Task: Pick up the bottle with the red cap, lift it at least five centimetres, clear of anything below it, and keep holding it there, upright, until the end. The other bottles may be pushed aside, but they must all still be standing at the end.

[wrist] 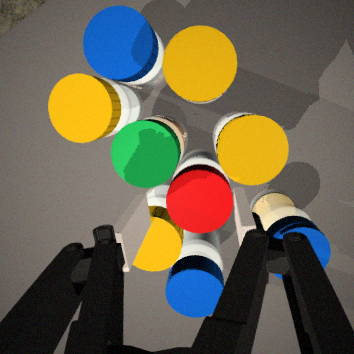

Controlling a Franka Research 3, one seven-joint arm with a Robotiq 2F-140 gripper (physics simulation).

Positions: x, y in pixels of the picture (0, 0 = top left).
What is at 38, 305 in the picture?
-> The gripper.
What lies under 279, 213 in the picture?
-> A blue-capped bottle.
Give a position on a yellow-capped bottle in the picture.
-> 81, 107
